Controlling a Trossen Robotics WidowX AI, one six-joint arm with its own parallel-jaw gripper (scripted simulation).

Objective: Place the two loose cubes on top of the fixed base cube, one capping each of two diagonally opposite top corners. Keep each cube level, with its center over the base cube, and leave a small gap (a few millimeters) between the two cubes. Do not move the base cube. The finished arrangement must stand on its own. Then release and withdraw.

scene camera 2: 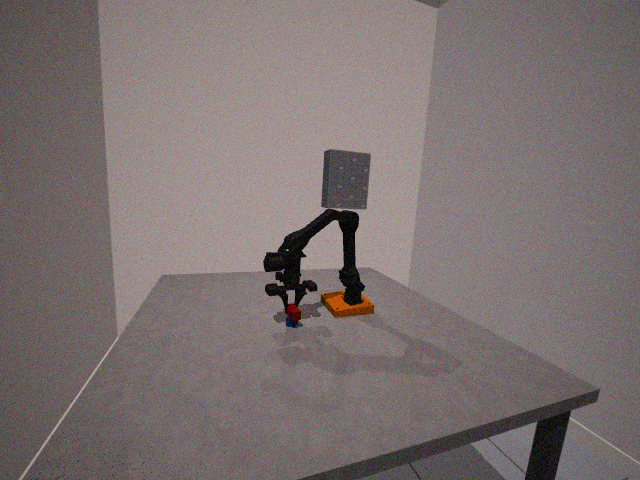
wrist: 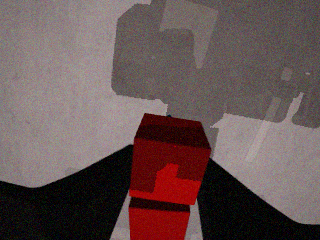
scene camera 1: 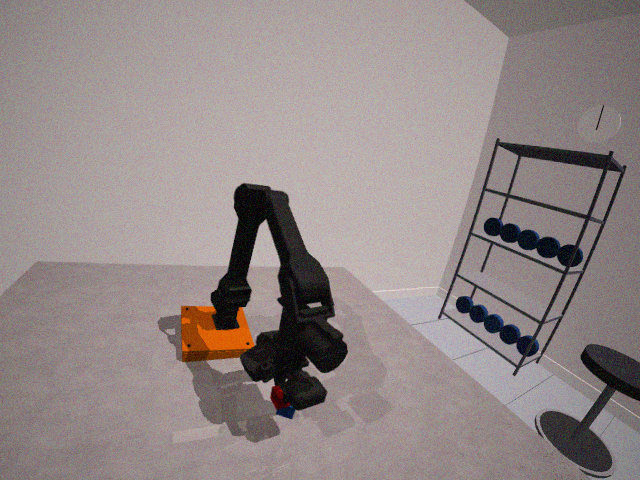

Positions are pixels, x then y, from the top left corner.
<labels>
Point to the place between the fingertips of my gripper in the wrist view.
At 167, 157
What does my gripper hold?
A red cube.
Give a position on a red cube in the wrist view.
169, 157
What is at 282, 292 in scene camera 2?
My gripper.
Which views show my gripper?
Scene camera 2, the wrist view and scene camera 1: all of them.
</labels>
